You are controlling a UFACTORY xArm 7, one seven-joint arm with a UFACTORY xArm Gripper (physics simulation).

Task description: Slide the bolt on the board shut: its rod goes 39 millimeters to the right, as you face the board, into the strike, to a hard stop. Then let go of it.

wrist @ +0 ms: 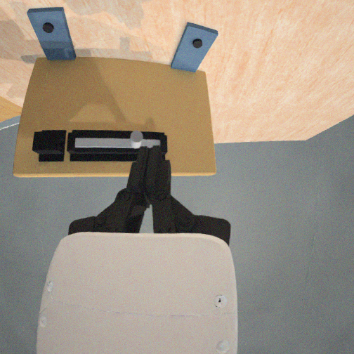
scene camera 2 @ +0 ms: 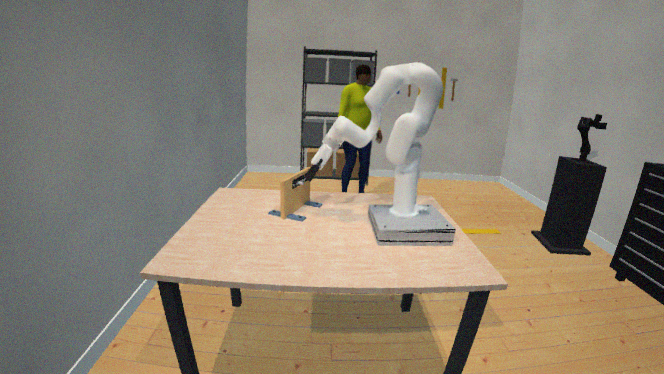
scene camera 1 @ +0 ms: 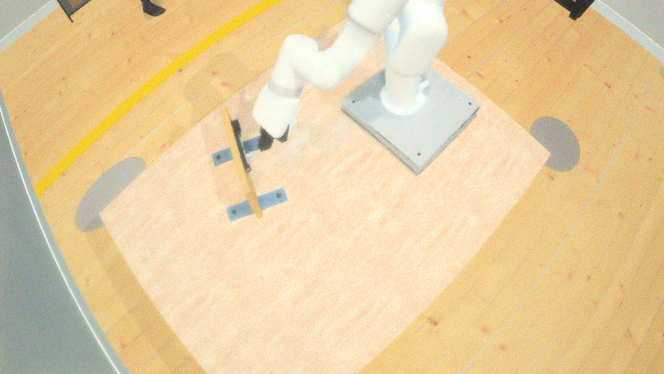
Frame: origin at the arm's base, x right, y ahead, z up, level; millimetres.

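Seen in the pictures: gripper, fingertip midpoint: [scene camera 2: 307, 179] [scene camera 1: 263, 148]; arm's base, origin of the base link: [scene camera 2: 403, 212] [scene camera 1: 402, 98].
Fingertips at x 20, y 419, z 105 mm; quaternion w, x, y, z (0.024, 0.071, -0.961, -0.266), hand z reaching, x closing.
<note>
Pixels of each thing's top centre, then the offset from my fingertips to it. Level surfaces: height alone.
- upright wooden board, middle of its top: [scene camera 1: 233, 146] [scene camera 2: 296, 173] dx +47, dy +60, dz +6 mm
- black bolt housing, middle of its top: [scene camera 1: 242, 139] [scene camera 2: 303, 176] dx +60, dy +30, dz -10 mm
- wooden table, its level: dz -165 mm
An upright wooden board [scene camera 1: 251, 192] [scene camera 2: 295, 201] [wrist: 117, 85] carries a black bolt housing [wrist: 100, 156] [scene camera 1: 242, 150]. In the wrist view, where the board appears upside down, the silver rod [wrist: 102, 143] lies in the housing. Its left end is inside the housing, short of the black strike block [wrist: 49, 142] at the left, with a narrow gap between housing and block. A round silver knob [wrist: 136, 138] stands on the rod. My gripper [wrist: 153, 157] [scene camera 1: 263, 148] [scene camera 2: 306, 180] is shut and empty. Its fingertips are just right of the knob in the wrist view; contact is unclear.
Blue feet [wrist: 192, 47] [scene camera 1: 272, 199] [scene camera 2: 287, 216] hold the board on the wooden table [scene camera 1: 320, 260] [scene camera 2: 320, 265]. The arm's grey base plate [scene camera 1: 425, 135] [scene camera 2: 415, 232] stands to the right of the board. A person [scene camera 2: 356, 107] stands behind the table.
</note>
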